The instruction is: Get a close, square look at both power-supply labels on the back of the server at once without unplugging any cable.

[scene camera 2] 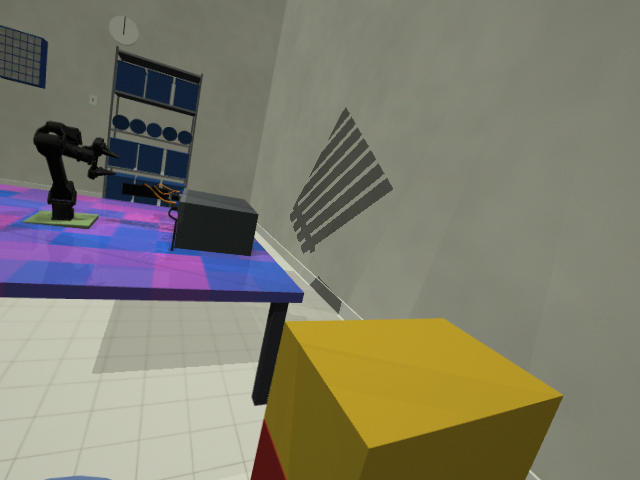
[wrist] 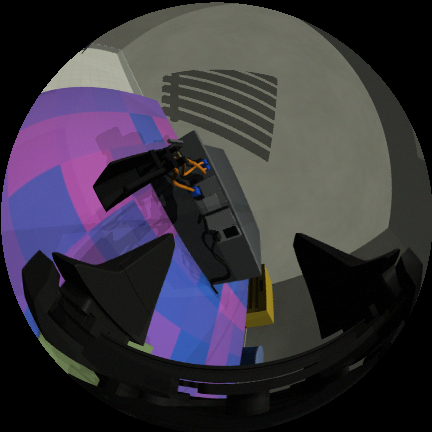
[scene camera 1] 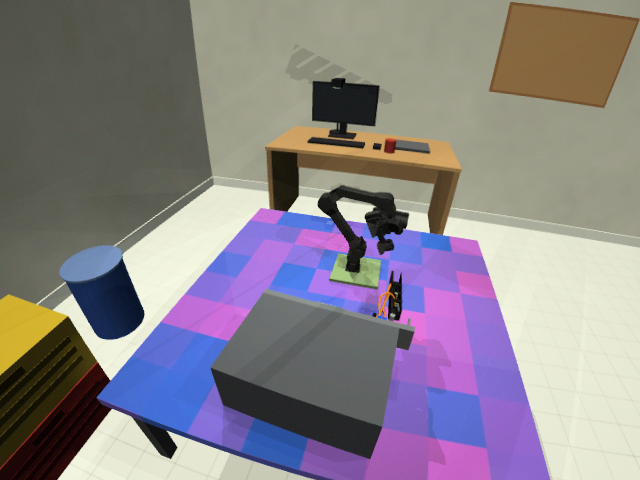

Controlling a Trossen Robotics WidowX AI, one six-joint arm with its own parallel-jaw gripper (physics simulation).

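The dark grey server lies on the patterned table. In the wrist view its back shows obliquely and tilted, near the middle, with two lighter panels side by side and a dark socket. No label text can be read. Black cables hang at the back. Orange cables run from blue plugs to a black hinged arm that sticks out. My gripper is open and empty, raised above the table and apart from the server.
The arm's base stands on a green plate. A blue bin and a yellow box stand beyond the table edge. A desk with a monitor stands behind the arm.
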